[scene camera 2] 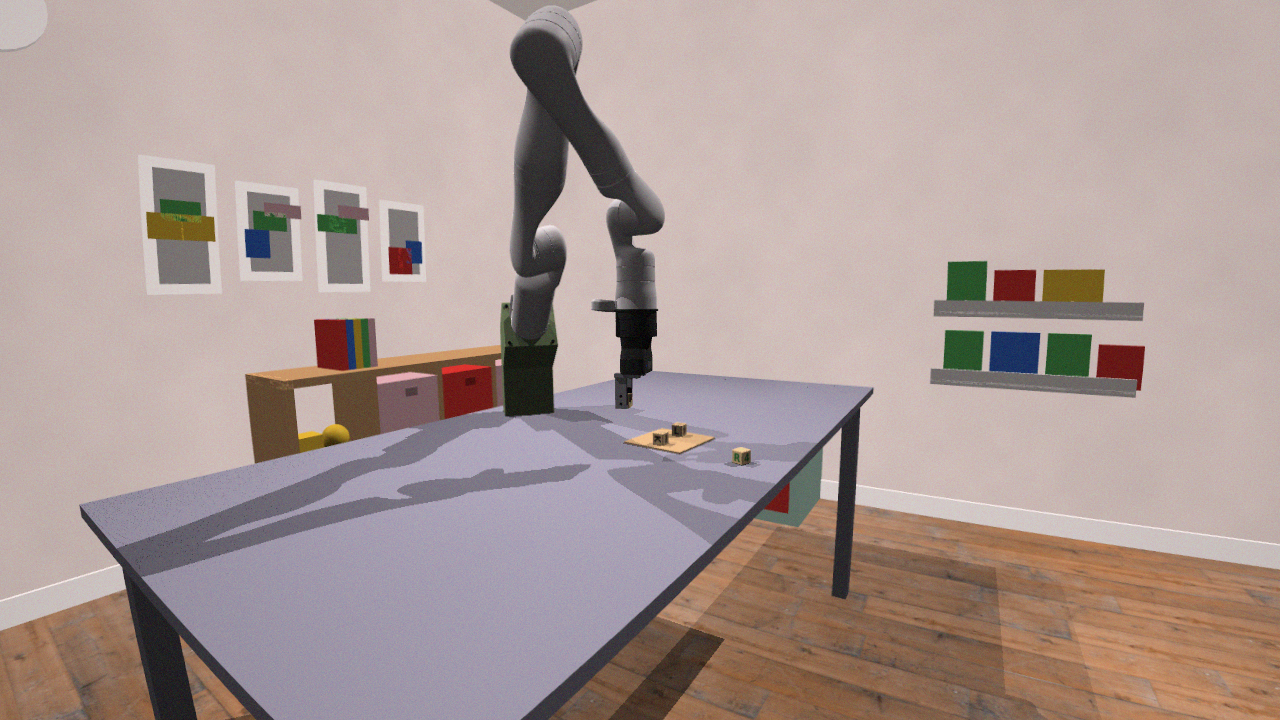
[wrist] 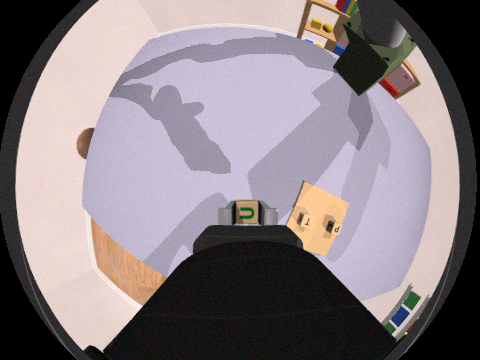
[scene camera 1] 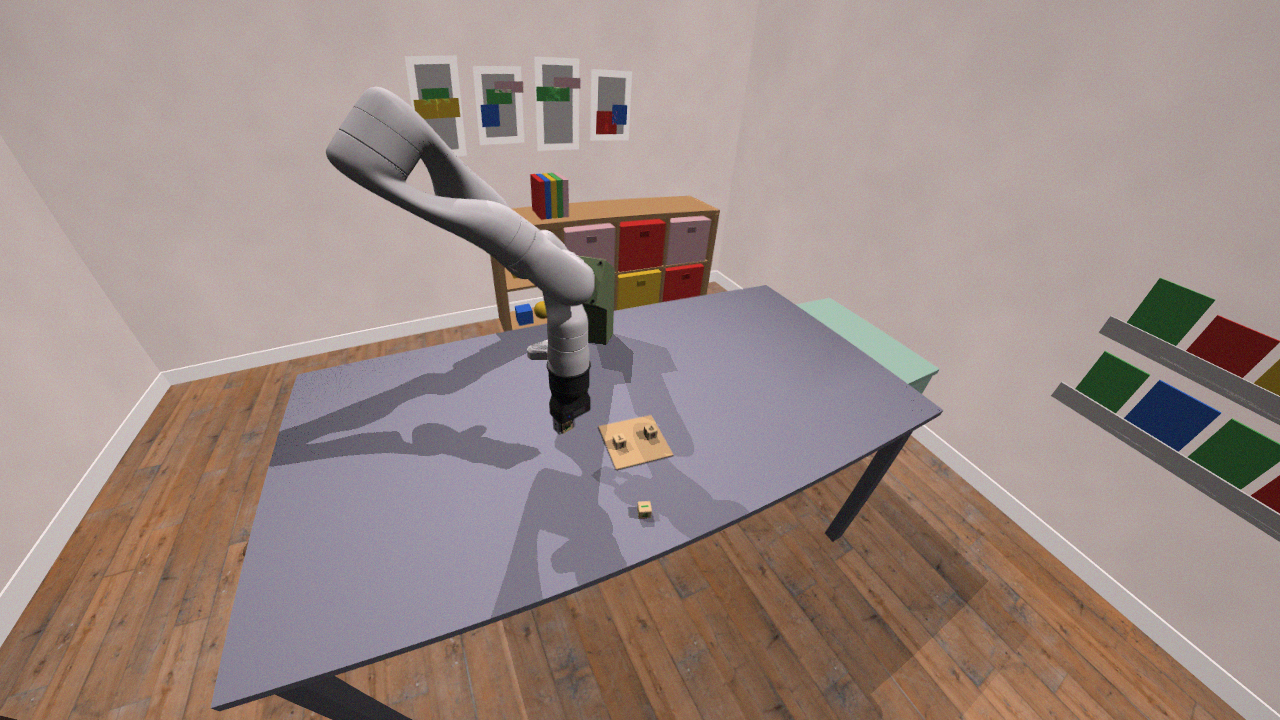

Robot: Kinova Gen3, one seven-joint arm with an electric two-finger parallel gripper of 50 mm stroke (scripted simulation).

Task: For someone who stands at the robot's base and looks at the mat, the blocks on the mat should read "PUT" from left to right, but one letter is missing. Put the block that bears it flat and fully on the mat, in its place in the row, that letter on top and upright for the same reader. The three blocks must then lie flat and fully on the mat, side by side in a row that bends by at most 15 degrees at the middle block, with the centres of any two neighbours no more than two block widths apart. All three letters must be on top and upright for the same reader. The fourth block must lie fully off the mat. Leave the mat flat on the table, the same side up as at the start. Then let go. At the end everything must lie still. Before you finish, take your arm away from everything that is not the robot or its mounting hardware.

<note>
I see my gripper (scene camera 2: 624, 406) and a tan mat (scene camera 1: 638, 450).
The tan mat also shows in scene camera 2 (scene camera 2: 678, 445) and in the wrist view (wrist: 312, 200). My gripper also shows in the wrist view (wrist: 246, 209) and in scene camera 1 (scene camera 1: 564, 428).
</note>
